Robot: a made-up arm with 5 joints.
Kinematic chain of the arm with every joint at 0, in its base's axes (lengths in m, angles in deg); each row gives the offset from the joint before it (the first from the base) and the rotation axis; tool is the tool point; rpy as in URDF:
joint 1: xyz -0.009 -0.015 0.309 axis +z
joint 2: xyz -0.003 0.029 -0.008 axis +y
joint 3: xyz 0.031 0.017 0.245 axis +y
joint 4: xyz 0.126 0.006 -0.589 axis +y
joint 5: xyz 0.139 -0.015 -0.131 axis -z
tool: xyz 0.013 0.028 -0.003 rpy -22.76 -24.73 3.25
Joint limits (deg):
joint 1: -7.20..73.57
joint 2: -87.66..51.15
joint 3: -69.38..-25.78
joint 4: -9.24..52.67
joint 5: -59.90..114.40
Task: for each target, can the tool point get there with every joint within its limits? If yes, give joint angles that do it. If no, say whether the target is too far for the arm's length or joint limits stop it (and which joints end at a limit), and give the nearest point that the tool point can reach.
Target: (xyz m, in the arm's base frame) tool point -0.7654 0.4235 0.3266
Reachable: no: joint limits stop it (at a limit: joint 1, joint 3, joint 4) | nearest point 0.0988 0.5794 0.3747 | short by 0.879 m
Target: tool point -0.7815 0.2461 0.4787
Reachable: no: joint limits stop it (at a limit: joint 1, joint 2, joint 3, joint 4) | nearest point -0.2658 0.0640 1.1036 | short by 0.830 m
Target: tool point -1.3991 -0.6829 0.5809
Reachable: no: too far | nearest point -0.2514 -0.1315 1.1038 | short by 1.376 m
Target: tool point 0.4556 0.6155 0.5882
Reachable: yes | joints 50.94 -11.25 -63.08 14.74 65.98
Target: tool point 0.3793 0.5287 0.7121
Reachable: yes | joints 52.34 -31.81 -52.00 9.53 88.47
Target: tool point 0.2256 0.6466 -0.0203
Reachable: yes | joints 65.41 22.50 -50.42 8.56 11.09
